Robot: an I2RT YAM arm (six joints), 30 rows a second.
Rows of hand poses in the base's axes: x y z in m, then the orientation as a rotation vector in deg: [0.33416, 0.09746, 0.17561, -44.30, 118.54, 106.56]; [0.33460, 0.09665, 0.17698, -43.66, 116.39, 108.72]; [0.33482, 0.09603, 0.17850, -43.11, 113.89, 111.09]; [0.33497, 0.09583, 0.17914, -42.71, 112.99, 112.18]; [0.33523, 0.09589, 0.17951, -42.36, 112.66, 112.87]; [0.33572, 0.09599, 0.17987, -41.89, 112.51, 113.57]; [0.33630, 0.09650, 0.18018, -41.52, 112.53, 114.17]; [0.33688, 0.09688, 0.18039, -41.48, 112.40, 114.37]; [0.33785, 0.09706, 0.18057, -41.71, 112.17, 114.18]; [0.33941, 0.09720, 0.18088, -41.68, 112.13, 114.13]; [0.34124, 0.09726, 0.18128, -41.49, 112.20, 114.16]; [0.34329, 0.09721, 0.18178, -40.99, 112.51, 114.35]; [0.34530, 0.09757, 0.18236, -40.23, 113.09, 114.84]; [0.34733, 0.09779, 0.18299, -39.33, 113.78, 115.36]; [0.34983, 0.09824, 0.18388, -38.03, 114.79, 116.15]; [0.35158, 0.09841, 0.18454, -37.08, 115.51, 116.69]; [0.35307, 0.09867, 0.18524, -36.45, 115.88, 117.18]
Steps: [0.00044, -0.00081, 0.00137, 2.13, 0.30, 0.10]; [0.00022, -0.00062, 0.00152, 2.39, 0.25, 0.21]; [0.00015, -0.00020, 0.00064, 0.96, 0.31, 0.08]; [0.00026, 0.00006, 0.00037, 0.47, 0.35, 0.05]; [0.00049, 0.00010, 0.00036, 0.38, 0.49, 0.03]; [0.00058, 0.00051, 0.00031, 0.22, 0.49, 0.09]; [0.00058, 0.00038, 0.00021, 0.15, 0.07, 0.05]; [0.00097, 0.00018, 0.00018, 0.05, -0.30, -0.02]; [0.00156, 0.00014, 0.00031, 0.01, -0.04, -0.05]; [0.00183, 0.00006, 0.00040, -0.01, 0.11, -0.08]; [0.00205, -0.00005, 0.00050, -0.06, 0.43, -0.13]; [0.00201, 0.00036, 0.00058, -0.10, 0.83, -0.06]; [0.00203, 0.00022, 0.00063, -0.15, 0.95, -0.10]; [0.00250, 0.00045, 0.00089, -0.21, 1.40, -0.10]; [0.00175, 0.00017, 0.00066, -0.16, 0.99, -0.09]; [0.00149, 0.00026, 0.00070, 0.00, 0.68, -0.02]
